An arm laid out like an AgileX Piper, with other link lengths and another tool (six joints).
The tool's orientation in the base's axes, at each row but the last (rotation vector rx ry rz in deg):
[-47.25, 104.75, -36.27]
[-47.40, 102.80, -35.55]
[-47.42, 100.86, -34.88]
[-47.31, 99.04, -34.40]
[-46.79, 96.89, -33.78]
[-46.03, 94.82, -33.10]
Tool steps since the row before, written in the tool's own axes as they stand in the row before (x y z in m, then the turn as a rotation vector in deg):
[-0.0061, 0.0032, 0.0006, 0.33, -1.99, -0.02]
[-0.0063, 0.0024, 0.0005, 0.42, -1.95, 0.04]
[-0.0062, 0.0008, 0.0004, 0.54, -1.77, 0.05]
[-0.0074, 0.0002, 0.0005, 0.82, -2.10, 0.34]
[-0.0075, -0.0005, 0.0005, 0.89, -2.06, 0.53]
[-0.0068, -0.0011, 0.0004, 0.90, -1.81, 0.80]
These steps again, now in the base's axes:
[0.0014, 0.0067, 0.0009, 0.40, -1.51, 1.28]
[0.0014, 0.0064, 0.0017, 0.42, -1.56, 1.17]
[0.0015, 0.0053, 0.0030, 0.36, -1.54, 0.97]
[0.0018, 0.0059, 0.0042, 0.66, -1.96, 0.96]
[0.0017, 0.0055, 0.0049, 0.83, -1.98, 0.83]
[0.0014, 0.0045, 0.0050, 1.04, -1.82, 0.58]

